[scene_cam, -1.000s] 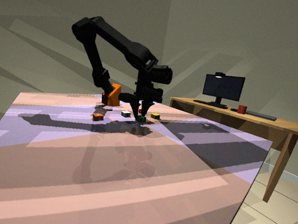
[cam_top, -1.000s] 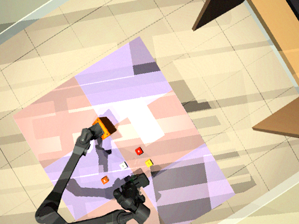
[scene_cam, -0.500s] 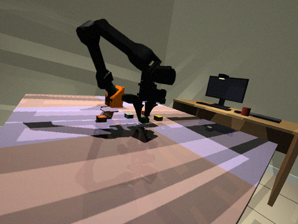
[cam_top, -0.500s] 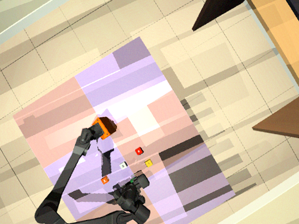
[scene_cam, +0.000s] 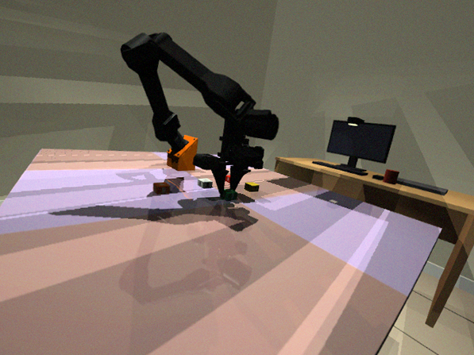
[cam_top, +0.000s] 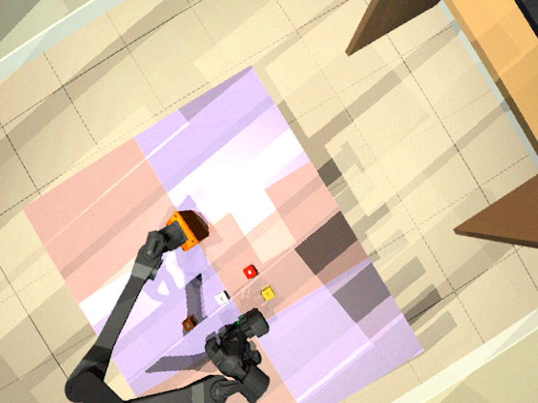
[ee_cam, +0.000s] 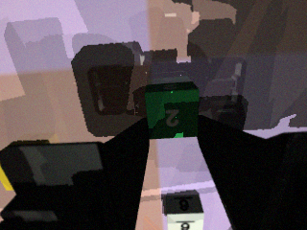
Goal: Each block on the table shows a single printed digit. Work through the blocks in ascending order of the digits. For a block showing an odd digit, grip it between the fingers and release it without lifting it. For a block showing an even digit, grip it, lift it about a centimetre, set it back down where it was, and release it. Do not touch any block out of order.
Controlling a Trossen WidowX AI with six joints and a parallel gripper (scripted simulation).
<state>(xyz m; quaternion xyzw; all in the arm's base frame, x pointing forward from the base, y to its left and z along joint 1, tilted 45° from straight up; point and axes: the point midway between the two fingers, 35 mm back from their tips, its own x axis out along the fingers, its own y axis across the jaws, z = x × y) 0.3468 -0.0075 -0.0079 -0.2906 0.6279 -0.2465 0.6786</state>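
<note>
The green block lies 10 mm ahead of my gripper tip. Also, from my gripper tip: red block: 130 mm behind, 110 mm to the left; then yellow block: 120 mm to the left, 40 mm behind; then white block: 100 mm behind, 10 mm to the right.
</note>
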